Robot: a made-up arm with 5 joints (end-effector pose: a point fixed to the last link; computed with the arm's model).
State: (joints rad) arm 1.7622 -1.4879 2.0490 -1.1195 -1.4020
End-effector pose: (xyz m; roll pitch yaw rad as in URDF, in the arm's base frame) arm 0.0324 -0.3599 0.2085 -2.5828 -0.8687 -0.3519
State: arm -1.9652 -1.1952 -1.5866 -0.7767 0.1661
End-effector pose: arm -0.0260 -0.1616 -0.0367 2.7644 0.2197 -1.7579
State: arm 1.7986 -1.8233 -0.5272 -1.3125 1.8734
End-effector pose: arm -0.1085 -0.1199 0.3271 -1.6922 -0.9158 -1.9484
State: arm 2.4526 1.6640 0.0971 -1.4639 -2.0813
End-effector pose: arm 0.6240 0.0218 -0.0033 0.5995 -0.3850 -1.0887
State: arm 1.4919 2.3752 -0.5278 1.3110 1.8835
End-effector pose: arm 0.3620 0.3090 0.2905 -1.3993 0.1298 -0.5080
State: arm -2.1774 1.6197 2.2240 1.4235 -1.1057
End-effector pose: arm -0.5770 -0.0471 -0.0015 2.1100 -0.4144 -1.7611
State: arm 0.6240 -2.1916 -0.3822 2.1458 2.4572
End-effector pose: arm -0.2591 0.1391 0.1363 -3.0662 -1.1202 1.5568
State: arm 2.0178 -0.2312 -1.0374 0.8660 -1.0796
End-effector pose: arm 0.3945 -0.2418 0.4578 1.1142 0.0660 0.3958
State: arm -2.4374 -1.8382 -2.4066 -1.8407 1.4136
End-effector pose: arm 0.2436 0.0044 0.0395 -2.7593 0.9325 1.0281
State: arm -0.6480 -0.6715 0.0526 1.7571 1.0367
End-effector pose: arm -0.1129 -0.4826 0.1219 2.2389 0.1859 0.7460
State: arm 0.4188 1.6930 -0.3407 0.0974 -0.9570
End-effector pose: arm -0.2224 0.1110 0.4270 -0.9720 1.3582 0.9069
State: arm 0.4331 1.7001 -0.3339 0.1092 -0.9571
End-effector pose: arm -0.2182 0.1159 0.4296 -0.9021 1.3680 0.9671
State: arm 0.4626 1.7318 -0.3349 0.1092 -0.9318
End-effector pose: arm -0.2071 0.1184 0.4284 -0.9391 1.3879 0.9424
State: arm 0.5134 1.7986 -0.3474 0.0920 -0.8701
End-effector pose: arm -0.1868 0.1168 0.4216 -1.1685 1.4162 0.7618
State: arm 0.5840 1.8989 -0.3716 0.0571 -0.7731
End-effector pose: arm -0.1579 0.1100 0.4095 -1.6076 1.4308 0.4169
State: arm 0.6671 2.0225 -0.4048 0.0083 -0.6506
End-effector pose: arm -0.1229 0.0993 0.3939 -2.0188 1.4186 0.1439
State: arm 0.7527 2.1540 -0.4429 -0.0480 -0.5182
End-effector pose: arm -0.0857 0.0882 0.3769 -2.2071 1.4029 0.1222
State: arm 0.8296 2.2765 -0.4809 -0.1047 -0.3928
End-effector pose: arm -0.0516 0.0802 0.3600 -2.1940 1.3978 0.3032
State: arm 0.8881 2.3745 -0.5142 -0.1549 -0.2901
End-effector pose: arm -0.0250 0.0763 0.3453 -2.0526 1.3946 0.5860
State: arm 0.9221 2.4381 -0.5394 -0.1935 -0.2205
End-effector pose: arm -0.0082 0.0750 0.3350 -1.9074 1.3837 0.8295
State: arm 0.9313 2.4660 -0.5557 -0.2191 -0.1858
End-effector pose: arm -0.0003 0.0742 0.3302 -1.8447 1.3694 0.9452
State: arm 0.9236 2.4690 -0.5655 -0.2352 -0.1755
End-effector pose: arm 0.0020 0.0730 0.3295 -1.8518 1.3561 0.9598
